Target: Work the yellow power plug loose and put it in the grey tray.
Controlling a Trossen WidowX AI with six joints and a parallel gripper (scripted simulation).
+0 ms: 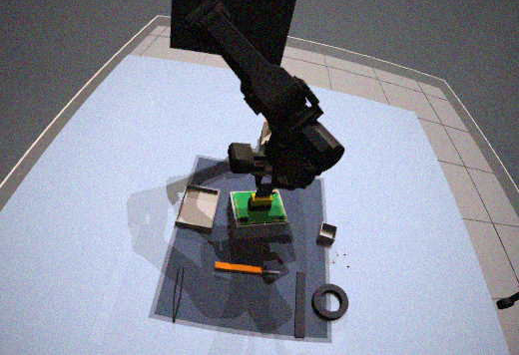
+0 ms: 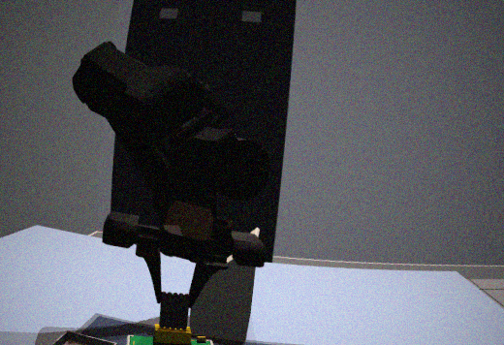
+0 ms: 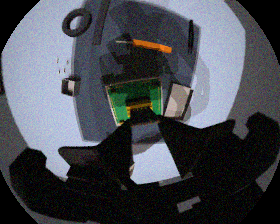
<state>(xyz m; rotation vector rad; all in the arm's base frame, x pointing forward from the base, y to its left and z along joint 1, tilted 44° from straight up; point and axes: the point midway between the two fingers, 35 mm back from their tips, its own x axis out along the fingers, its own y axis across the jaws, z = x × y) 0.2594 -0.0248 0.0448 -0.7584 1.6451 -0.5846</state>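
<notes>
Now: the yellow power plug 40 mm below my gripper tip. From my gripper tip the other things lie so: dark mat (130 mm below, 50 mm ahead, 10 mm to the right); grey tray (140 mm to the right, 120 mm below, 20 mm behind); black bar (210 mm ahead, 120 mm below, 90 mm to the left).
</notes>
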